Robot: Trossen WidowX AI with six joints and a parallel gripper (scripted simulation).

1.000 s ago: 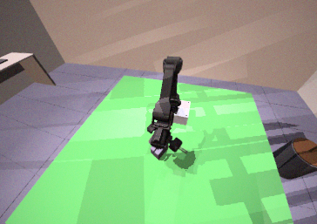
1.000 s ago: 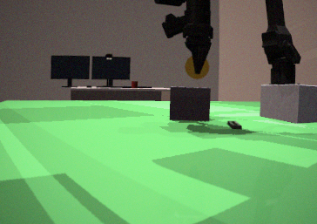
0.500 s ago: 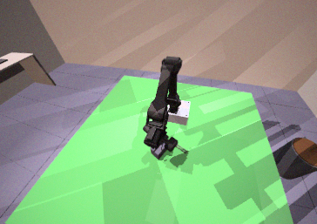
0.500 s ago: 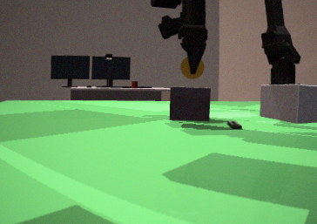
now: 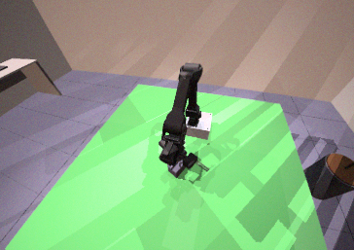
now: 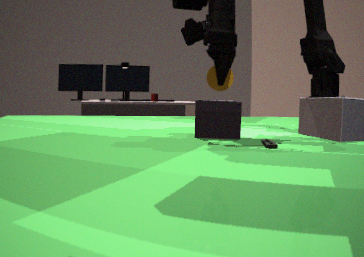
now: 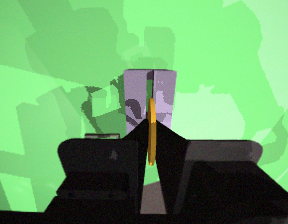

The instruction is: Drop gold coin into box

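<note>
Right now my gripper tip is 2 cm below the coin.
</note>
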